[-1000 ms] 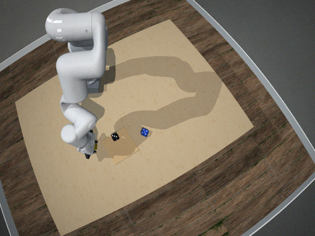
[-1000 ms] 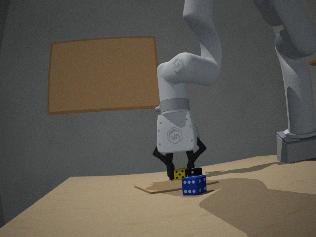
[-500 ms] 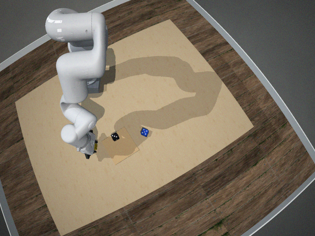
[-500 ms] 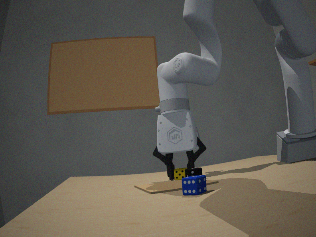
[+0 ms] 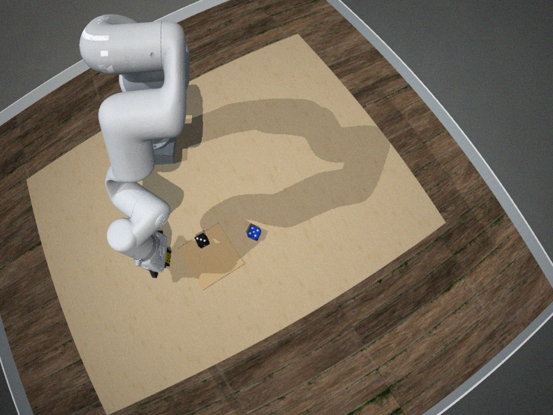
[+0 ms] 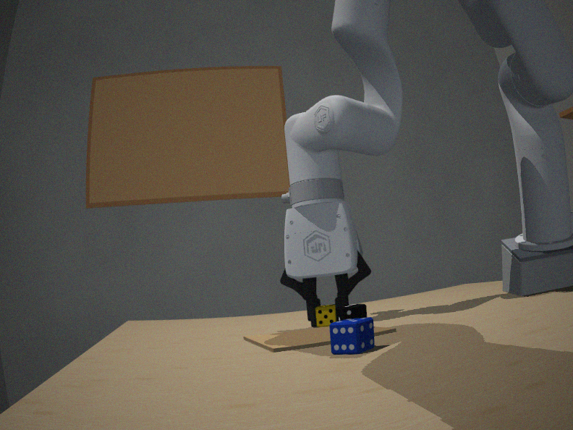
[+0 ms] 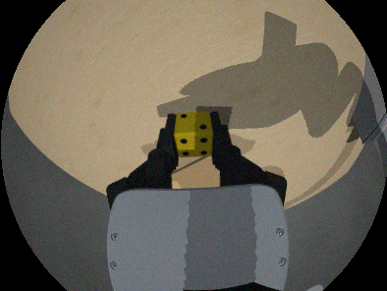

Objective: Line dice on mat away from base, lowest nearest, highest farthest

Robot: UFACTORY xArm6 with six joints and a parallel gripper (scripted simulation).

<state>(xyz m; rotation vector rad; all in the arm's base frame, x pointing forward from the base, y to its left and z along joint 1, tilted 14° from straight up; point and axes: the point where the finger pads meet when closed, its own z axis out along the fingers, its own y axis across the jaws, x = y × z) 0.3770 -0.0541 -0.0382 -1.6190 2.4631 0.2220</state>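
My gripper is now 3 cm short of the thin tan mat, 13 cm to the right of it and 2 cm above it. The rest, counted from my hand: blue die: 1 cm ahead, 27 cm to the left, 1 cm below; then yellow die: 1 cm below; then black die: 1 cm behind, 12 cm to the left.
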